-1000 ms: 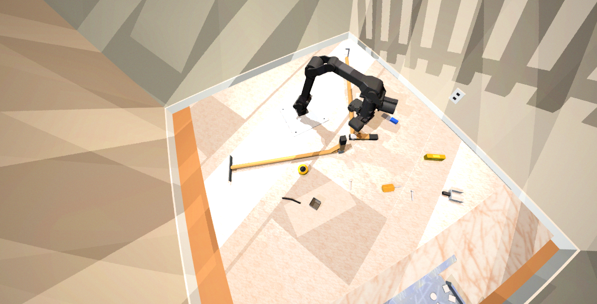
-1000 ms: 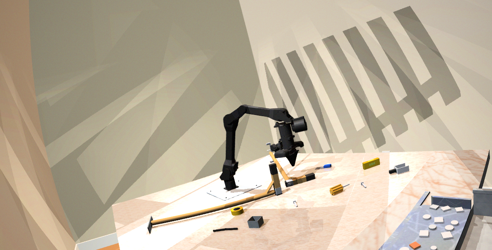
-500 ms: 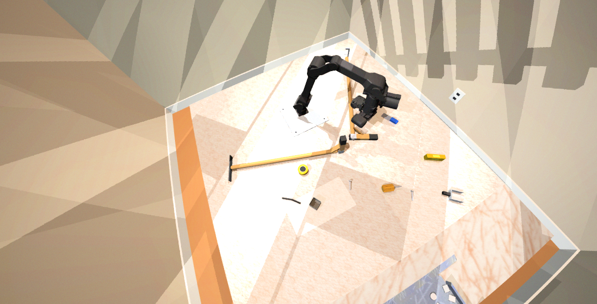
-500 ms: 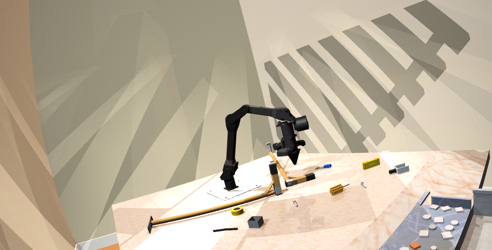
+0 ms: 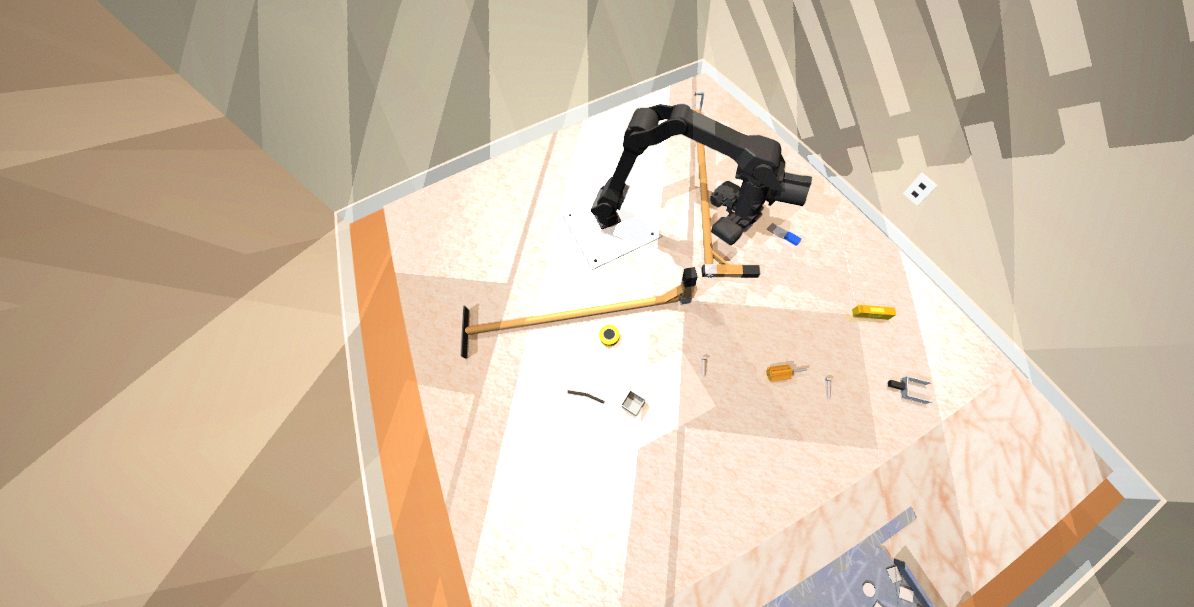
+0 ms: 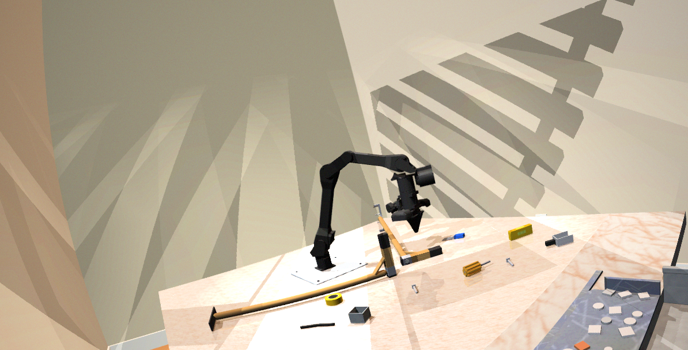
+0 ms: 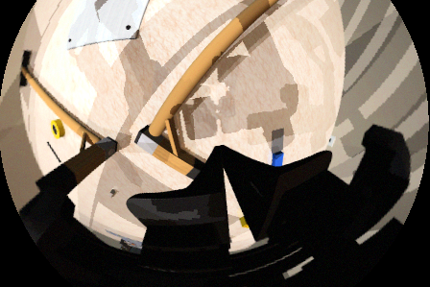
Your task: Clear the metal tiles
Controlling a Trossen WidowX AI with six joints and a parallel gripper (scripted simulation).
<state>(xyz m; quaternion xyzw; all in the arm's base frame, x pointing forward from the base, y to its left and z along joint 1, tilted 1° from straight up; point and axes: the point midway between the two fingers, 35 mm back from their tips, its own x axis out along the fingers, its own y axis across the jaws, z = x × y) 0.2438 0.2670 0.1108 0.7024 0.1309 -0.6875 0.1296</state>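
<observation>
The long scraper lies 460 mm to the right of my gripper tip, 20 mm below it and 10 mm ahead of it. From my gripper tip the other things lie so: orange screwdriver: 340 mm ahead, 80 mm to the right, 60 mm below; blue-handled tool: 150 mm to the left, 70 mm below, 30 mm ahead; yellow level: 320 mm ahead, 200 mm to the left, 60 mm below.
</observation>
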